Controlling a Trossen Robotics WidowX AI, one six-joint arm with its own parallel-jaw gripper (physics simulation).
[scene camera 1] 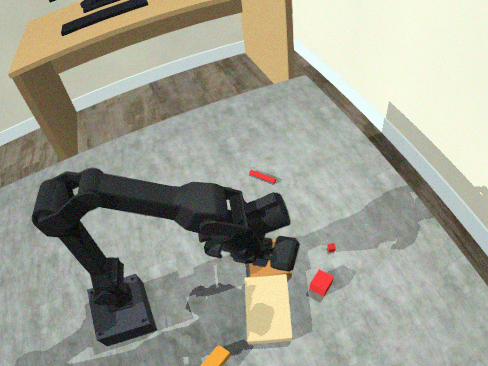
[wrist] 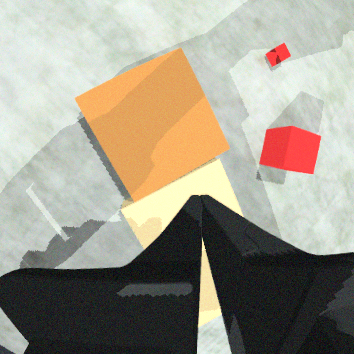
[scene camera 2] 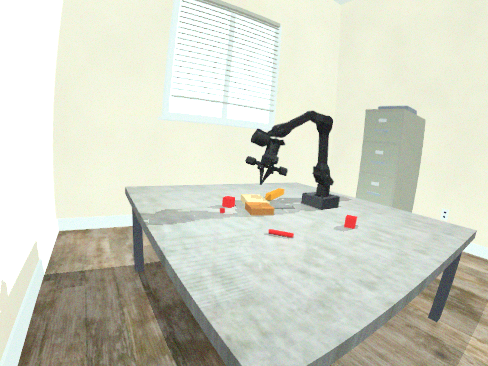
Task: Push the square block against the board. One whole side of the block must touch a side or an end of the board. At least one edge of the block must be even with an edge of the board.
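Frame: origin at the arm's base, x ahead, y left, z up, level; metres.
Where they show: gripper, fingertip midpoint: (scene camera 1: 264, 259) (wrist: 198, 202) (scene camera 2: 260, 184); arm's base, link origin: (scene camera 1: 118, 298) (scene camera 2: 322, 195).
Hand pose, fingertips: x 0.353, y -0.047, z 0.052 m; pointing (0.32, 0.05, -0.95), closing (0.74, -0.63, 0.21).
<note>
Things, the pixels of their top centre, and the offset from my fingertips.
- square block, top centre: (wrist: 156, 123) (scene camera 1: 268, 256) (scene camera 2: 259, 205) dx +0.024, dy +0.043, dz -0.079 m
- pale yellow board, top centre: (wrist: 206, 253) (scene camera 1: 267, 307) (scene camera 2: 254, 198) dx -0.025, dy -0.078, dz -0.079 m
- tiny red cube, top centre: (wrist: 282, 51) (scene camera 1: 331, 246) (scene camera 2: 222, 208) dx +0.181, dy +0.013, dz -0.092 m
- red stick, top centre: (scene camera 1: 262, 174) (scene camera 2: 281, 231) dx +0.105, dy +0.304, dz -0.094 m
- orange bar, top centre: (scene camera 2: 275, 191) dx -0.239, dy -0.200, dz -0.077 m
The square block (scene camera 1: 260, 271) (scene camera 2: 260, 209) (wrist: 150, 125) is orange and lies flat at one end of the pale yellow board (scene camera 1: 276, 305) (scene camera 2: 251, 198) (wrist: 187, 186). In the wrist view one side of the block runs along the board's end, touching or nearly so; a thin dark line shows at the seam. The block looks shifted slightly sideways: the board's corner sticks out a little at the left, and the block's corner a little at the right. My gripper (scene camera 2: 261, 183) (wrist: 198, 202) is shut and empty, above the block and board. In scene camera 1 the arm hides part of the block.
A red cube (scene camera 1: 321, 283) (scene camera 2: 228, 201) (wrist: 290, 150) and a tiny red cube (scene camera 1: 331, 247) (scene camera 2: 222, 210) (wrist: 278, 54) lie beside them. A red stick (scene camera 1: 262, 176) (scene camera 2: 281, 233), an orange bar (scene camera 1: 216, 356) (scene camera 2: 275, 194) and another red cube (scene camera 2: 350, 222) lie on the table.
</note>
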